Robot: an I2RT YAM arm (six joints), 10 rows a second.
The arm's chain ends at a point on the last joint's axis. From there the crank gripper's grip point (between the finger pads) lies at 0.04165 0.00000 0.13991 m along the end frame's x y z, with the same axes.
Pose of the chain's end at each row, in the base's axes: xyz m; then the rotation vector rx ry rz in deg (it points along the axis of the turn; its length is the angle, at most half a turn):
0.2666 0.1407 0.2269 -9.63 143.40 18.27
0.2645 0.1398 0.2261 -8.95 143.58 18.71
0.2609 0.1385 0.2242 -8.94 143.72 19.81
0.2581 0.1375 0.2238 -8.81 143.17 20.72
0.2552 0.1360 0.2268 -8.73 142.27 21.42
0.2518 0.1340 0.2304 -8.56 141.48 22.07
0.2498 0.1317 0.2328 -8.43 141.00 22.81
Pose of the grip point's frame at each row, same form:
0.3104 0.1758 0.0922 -9.63 143.40 18.27
0.3079 0.1757 0.0914 -8.95 143.58 18.71
0.3034 0.1764 0.0898 -8.94 143.72 19.81
0.3015 0.1772 0.0902 -8.81 143.17 20.72
0.3003 0.1772 0.0942 -8.73 142.27 21.42
0.2985 0.1767 0.0988 -8.56 141.48 22.07
0.2972 0.1758 0.1020 -8.43 141.00 22.81

